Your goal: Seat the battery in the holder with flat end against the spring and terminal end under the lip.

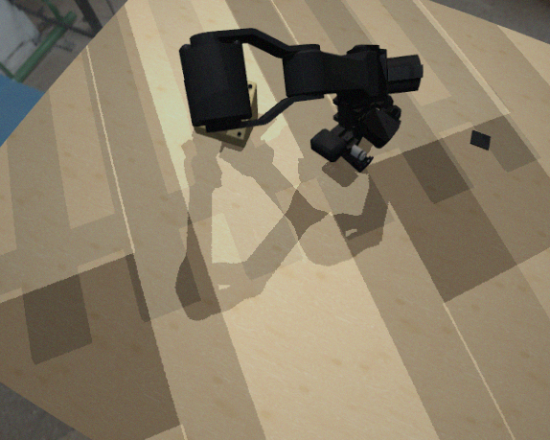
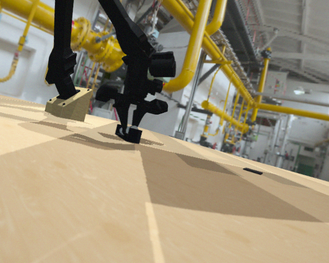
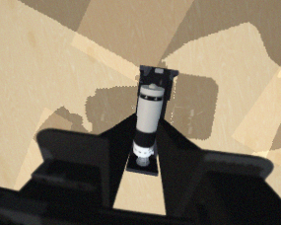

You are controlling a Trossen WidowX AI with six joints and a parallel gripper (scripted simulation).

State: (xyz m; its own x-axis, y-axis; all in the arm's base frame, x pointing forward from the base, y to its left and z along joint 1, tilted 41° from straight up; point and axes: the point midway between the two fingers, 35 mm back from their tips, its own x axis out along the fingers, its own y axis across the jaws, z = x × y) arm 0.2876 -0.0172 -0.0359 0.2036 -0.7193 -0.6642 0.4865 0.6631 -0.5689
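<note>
The cylindrical battery lies 1 cm above my gripper tip. From my gripper tip the other things lie so: flat black square 30 cm ahead, 13 cm to the left, 1 cm below.
</note>
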